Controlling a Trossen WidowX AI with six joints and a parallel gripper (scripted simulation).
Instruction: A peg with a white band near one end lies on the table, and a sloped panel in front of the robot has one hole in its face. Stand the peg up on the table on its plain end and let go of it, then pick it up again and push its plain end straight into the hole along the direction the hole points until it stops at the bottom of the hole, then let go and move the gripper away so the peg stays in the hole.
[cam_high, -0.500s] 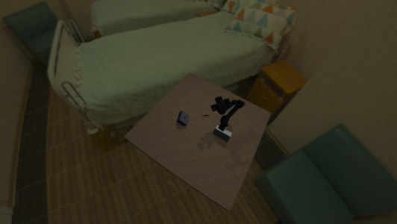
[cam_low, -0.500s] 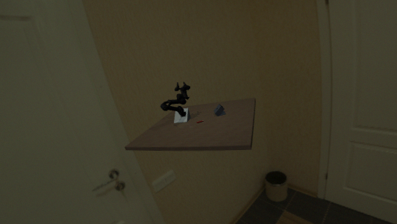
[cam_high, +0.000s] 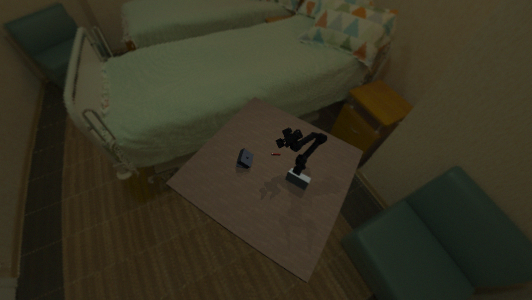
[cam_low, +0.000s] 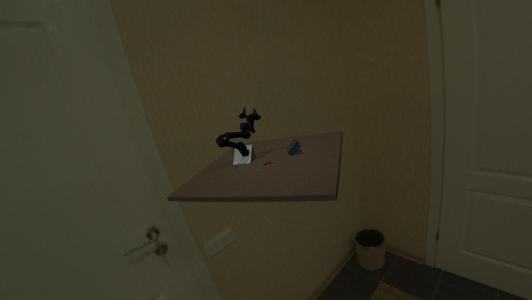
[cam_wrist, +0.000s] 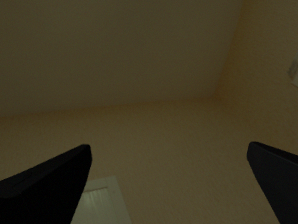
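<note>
The red peg is 120 mm ahead of my gripper tip, 130 mm to the right of it and 480 mm below it. Round my gripper tip: dark blue sloped panel 300 mm ahead, 70 mm to the left, 440 mm below.
</note>
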